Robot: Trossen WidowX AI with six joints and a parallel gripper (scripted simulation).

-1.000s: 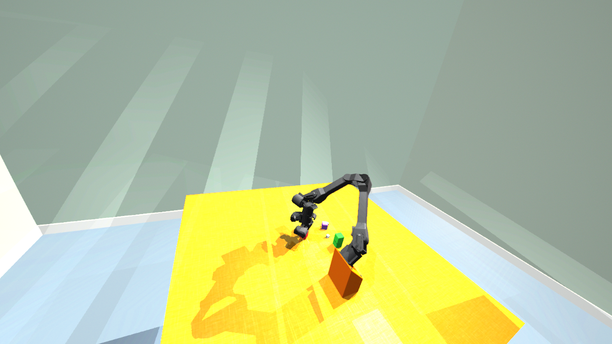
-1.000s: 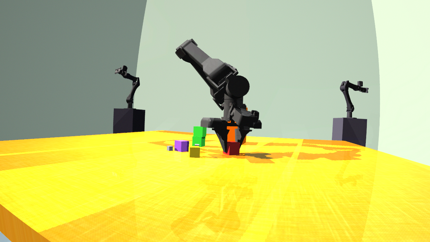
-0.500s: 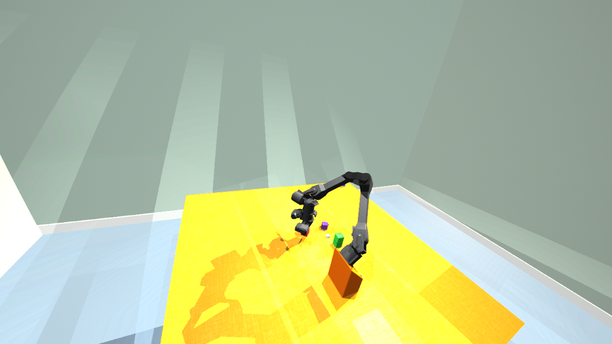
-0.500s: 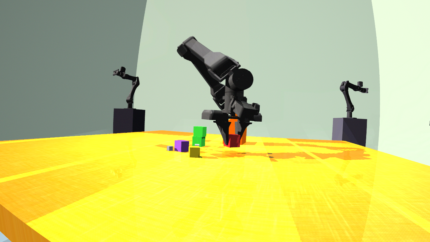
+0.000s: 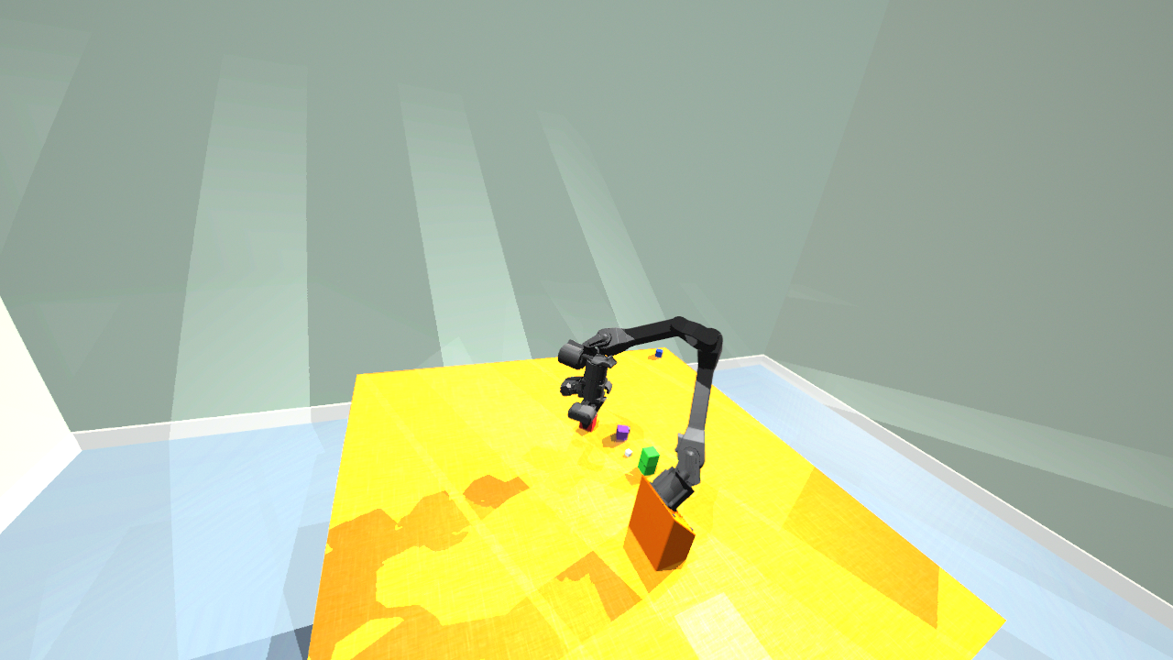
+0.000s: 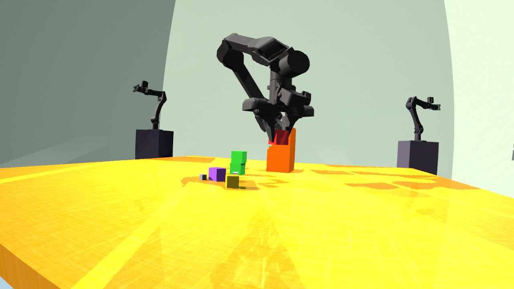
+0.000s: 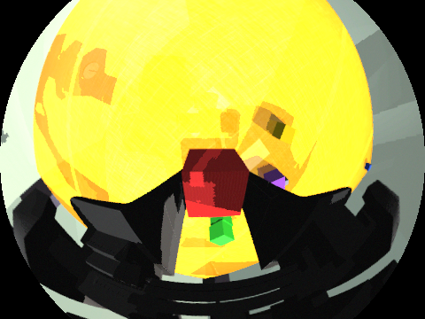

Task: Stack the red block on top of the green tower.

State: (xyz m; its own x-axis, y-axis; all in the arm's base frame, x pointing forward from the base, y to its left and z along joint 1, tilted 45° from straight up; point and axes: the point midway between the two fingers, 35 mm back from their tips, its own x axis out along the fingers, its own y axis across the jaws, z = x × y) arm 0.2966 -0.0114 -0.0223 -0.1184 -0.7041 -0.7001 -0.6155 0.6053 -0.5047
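Now: gripper tip 12 cm to the left of the tiny pale cube, 10 cm above it and 6 cm past it. Round my gripper tip: purple cube: 15 cm to the right, 9 cm below, 2 cm ahead; then red block: 1 cm above.
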